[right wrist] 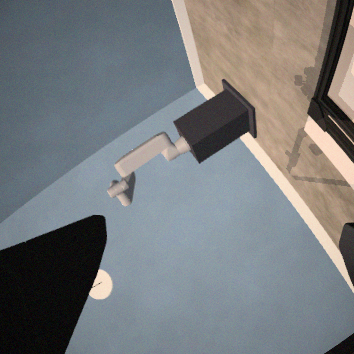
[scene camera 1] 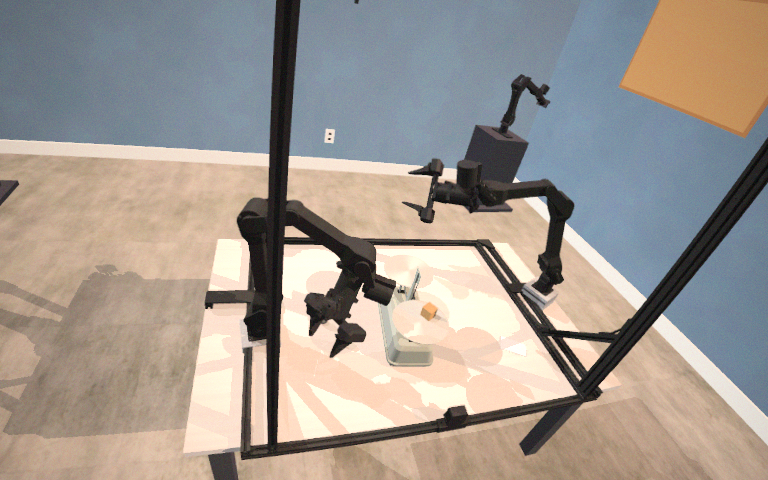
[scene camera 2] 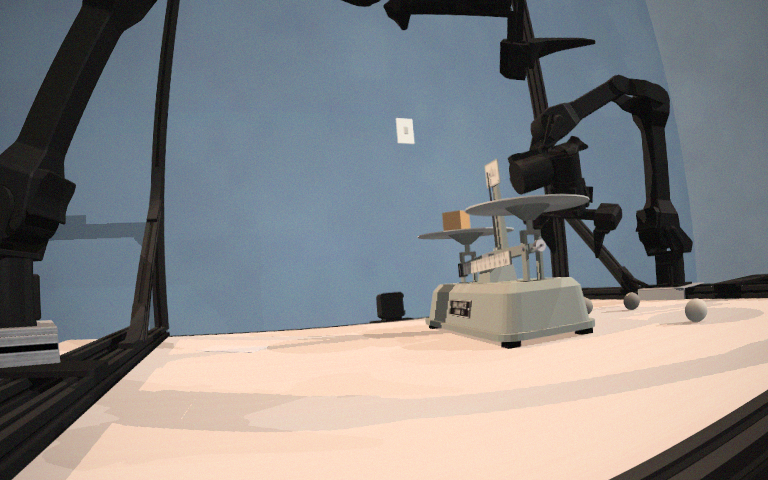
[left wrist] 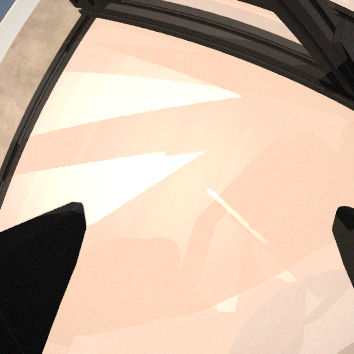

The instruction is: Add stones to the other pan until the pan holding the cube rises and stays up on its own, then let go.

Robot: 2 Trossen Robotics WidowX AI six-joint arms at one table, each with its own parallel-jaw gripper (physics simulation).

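Frame: origin at the left arm's base, x ahead, y left, z up, level; metres.
Seen in the pictures: left gripper, between the fingertips: point(scene camera 1: 320, 346) point(scene camera 2: 575, 255) point(left wrist: 215, 218); right gripper, between the fingertips: point(right wrist: 230, 233) point(scene camera 1: 405, 187); left arm's base, origin of its link: point(scene camera 1: 259, 330) point(scene camera 2: 671, 285); right arm's base, origin of its link: point(scene camera 1: 542, 288) point(scene camera 2: 1, 325).
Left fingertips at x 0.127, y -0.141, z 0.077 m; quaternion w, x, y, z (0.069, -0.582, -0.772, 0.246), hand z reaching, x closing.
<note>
Offsets run from my left fingertips to a thing's top centre. "*": to the spot under its first point.
A grey-green balance scale @[0.284 m ahead, 0.084 m left, 0.135 m up] point(scene camera 1: 412, 356) point(scene camera 2: 526, 311) stands on the table. An orange-brown cube @[0.289 m ahead, 0.006 m left, 0.076 m up] point(scene camera 1: 428, 311) point(scene camera 2: 456, 220) sits on one pan @[0.261 m ahead, 0.008 m right, 0.046 m up] point(scene camera 1: 410, 327) point(scene camera 2: 487, 232). In scene camera 2 that pan looks lower than the other pan @[0.307 m ahead, 0.176 m left, 0.058 m up] point(scene camera 2: 526, 202), on which no stone shows. Round grey stones @[0.165 m ahead, 0.320 m left, 0.070 m down] point(scene camera 2: 696, 310) @[0.053 m ahead, 0.157 m left, 0.070 m down] point(scene camera 2: 631, 300) lie on the table to the right of the scale, and another stone @[0.119 m ahead, 0.106 m left, 0.070 m down] point(scene camera 2: 589, 306) is partly hidden by its base. My left gripper point(scene camera 1: 322, 344) point(left wrist: 215, 218) is open and empty above the table, left of the scale. My right gripper point(scene camera 1: 406, 187) point(right wrist: 230, 233) is open and empty, high up beyond the scale.
A black frame point(scene camera 1: 345, 440) runs around the table, with an upright post point(scene camera 1: 281, 113) at the left and a slanted post point(scene camera 1: 679, 277) at the right. A small black box @[* 0.273 m ahead, 0.234 m right, 0.046 m down] point(scene camera 1: 455, 416) point(scene camera 2: 390, 306) sits on the frame. The scale's upright pointer plate @[* 0.279 m ahead, 0.088 m left, 0.118 m up] point(scene camera 2: 492, 173) rises between the pans.
</note>
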